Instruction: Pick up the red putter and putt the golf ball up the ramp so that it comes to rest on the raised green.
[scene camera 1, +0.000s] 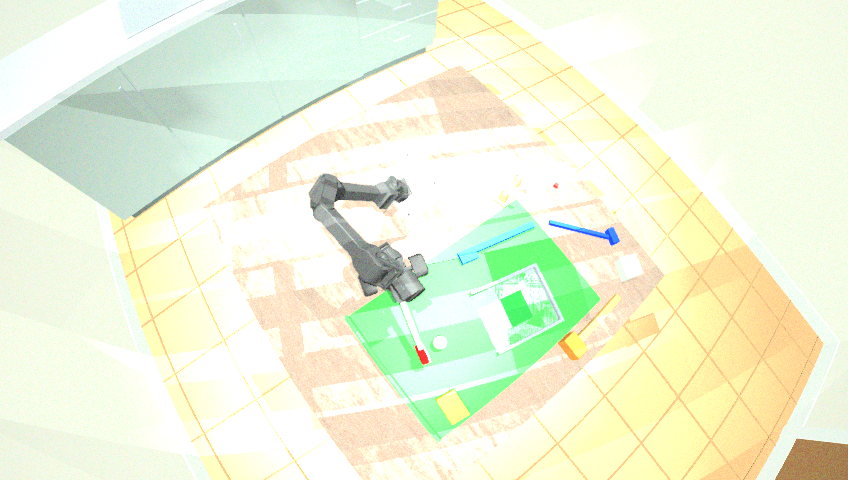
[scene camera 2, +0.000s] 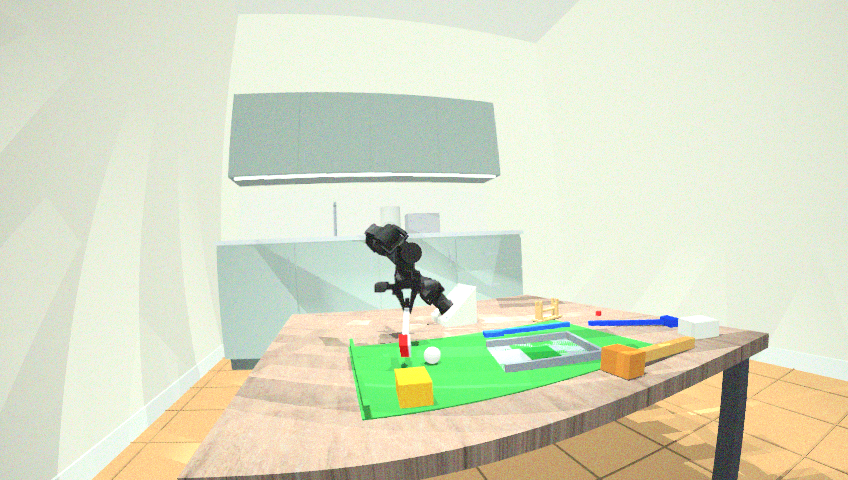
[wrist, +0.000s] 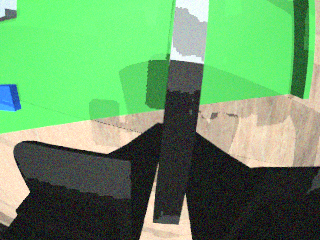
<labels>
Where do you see an orange mallet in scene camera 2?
At 626, 362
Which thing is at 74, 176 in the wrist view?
My gripper.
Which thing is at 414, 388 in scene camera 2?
A yellow block.
</labels>
